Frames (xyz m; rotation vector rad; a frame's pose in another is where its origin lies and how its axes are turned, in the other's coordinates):
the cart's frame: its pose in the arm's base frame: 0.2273 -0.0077 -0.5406 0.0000 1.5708 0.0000
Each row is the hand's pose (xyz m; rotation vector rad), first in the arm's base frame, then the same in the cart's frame.
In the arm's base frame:
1: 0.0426 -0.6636 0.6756 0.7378 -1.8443 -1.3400
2: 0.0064 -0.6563 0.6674 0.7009 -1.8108 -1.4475
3: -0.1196 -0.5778 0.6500 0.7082 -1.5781 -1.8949
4: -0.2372 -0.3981 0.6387 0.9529 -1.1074 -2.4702
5: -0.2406 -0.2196 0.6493 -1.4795 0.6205 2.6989
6: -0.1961 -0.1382 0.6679 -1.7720 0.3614 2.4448
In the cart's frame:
1: -1.2162 -0.6559 -0.1847 -1.5553 2.0819 0.4508
2: -1.2080 -0.6486 -0.2209 -1.6019 2.0296 0.5567
3: -1.1906 -0.5701 -0.3469 -1.9063 1.7122 0.8691
4: -1.1793 -0.3904 -0.4645 -2.3684 1.0376 1.0498
5: -1.1899 -0.2119 -0.4679 -2.7181 0.4018 0.7932
6: -1.2085 -0.1305 -0.4234 -2.8624 0.1414 0.4567

